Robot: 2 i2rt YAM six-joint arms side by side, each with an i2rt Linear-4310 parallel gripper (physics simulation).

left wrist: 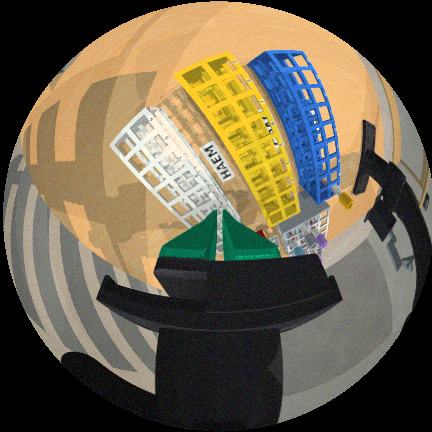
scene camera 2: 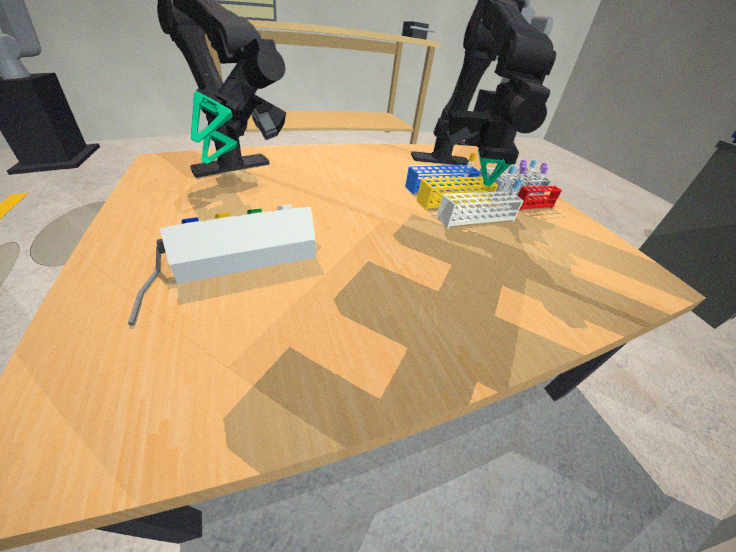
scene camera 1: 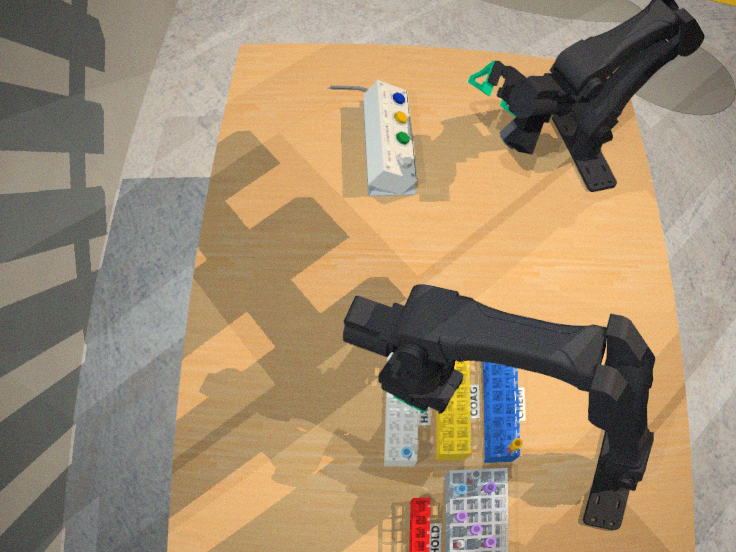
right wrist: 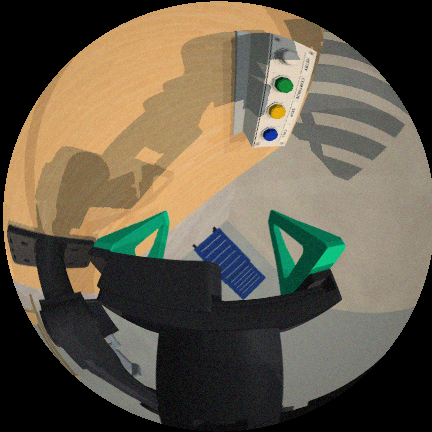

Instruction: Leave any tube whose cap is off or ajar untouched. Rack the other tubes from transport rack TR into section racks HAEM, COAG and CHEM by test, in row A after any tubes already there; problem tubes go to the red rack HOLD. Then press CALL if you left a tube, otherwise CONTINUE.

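Frame: origin at the left arm's base, x left, y ahead, z down, level; millimetres.
Seen in the pictures: left gripper, fingertip midpoint: (left wrist: 219,215) (scene camera 2: 487,184) (scene camera 1: 418,405); right gripper, fingertip midpoint: (scene camera 2: 199,152) (scene camera 1: 485,91) (right wrist: 218,215); left arm's base at its link origin: (left wrist: 365,158) (scene camera 2: 440,160) (scene camera 1: 613,472); right arm's base at its link origin: (scene camera 2: 231,166) (scene camera 1: 583,150) (right wrist: 47,249).
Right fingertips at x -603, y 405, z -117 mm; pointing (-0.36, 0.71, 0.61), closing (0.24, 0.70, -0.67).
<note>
Offsets run from my right fingertips to a thing's top centre. "spot": to the spot under its first point.
My left gripper (scene camera 1: 411,405) (scene camera 2: 488,181) (left wrist: 219,215) is shut and empty, above the white HAEM rack @[dx +590, dy -16, dz +60 mm] (scene camera 1: 387,439) (left wrist: 116,145). A light-blue-capped tube @[dx +672, dy -50, dz +23 mm] (scene camera 1: 406,452) stands at that rack's lower end, hidden by the fingers in the left wrist view. The yellow COAG rack @[dx +557, dy -91, dz +60 mm] (scene camera 1: 439,455) (left wrist: 239,131) shows no tube. The blue CHEM rack (scene camera 1: 488,457) (left wrist: 301,55) holds a yellow-capped tube @[dx +619, dy -204, dz +23 mm] (scene camera 1: 516,443) (left wrist: 346,200). Transport rack TR @[dx +760, dy -193, dz +60 mm] (scene camera 1: 506,505) holds several purple-capped tubes, a light-blue-capped tube @[dx +708, dy -142, dz +23 mm] (scene camera 1: 461,488) and a greyish-topped tube @[dx +681, dy -156, dz +23 mm] (scene camera 1: 473,475); its cap is unclear. My right gripper (scene camera 2: 199,147) (right wrist: 218,215) is open and empty.
The red HOLD rack @[dx +797, dy -111, dz +60 mm] (scene camera 1: 420,512) (scene camera 2: 538,197) stands beside TR. The button box @[dx +113, dy +154, dz +33 mm] (scene camera 1: 375,142) (scene camera 2: 240,240) stands far from the racks, with blue CALL @[dx +34, dy +157, dz +42 mm] (right wrist: 270,134), yellow SKIP @[dx +81, dy +139, dz +42 mm] (right wrist: 277,111), green CONTINUE @[dx +128, dy +122, dz +42 mm] (right wrist: 284,84) and grey RETRY buttons. A cable @[spot: dx -15, dy +264, dz +111 mm] (scene camera 2: 140,294) runs from it.
</note>
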